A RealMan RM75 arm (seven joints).
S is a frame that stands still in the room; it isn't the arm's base.
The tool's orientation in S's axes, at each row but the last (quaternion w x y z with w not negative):
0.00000, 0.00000, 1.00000, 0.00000
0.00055, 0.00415, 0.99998, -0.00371
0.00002, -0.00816, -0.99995, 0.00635
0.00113, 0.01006, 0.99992, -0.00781
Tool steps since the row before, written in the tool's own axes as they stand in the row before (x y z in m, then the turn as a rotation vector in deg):
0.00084, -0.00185, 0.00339, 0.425, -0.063, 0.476
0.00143, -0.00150, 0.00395, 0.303, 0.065, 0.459
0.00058, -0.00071, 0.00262, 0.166, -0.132, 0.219
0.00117, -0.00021, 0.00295, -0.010, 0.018, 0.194
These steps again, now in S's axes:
-0.00084, -0.00185, -0.00339, -0.425, -0.063, -0.476
-0.00144, -0.00152, -0.00394, -0.302, 0.064, -0.460
-0.00059, -0.00073, -0.00261, -0.168, -0.132, -0.217
-0.00117, -0.00023, -0.00295, 0.011, 0.015, -0.194

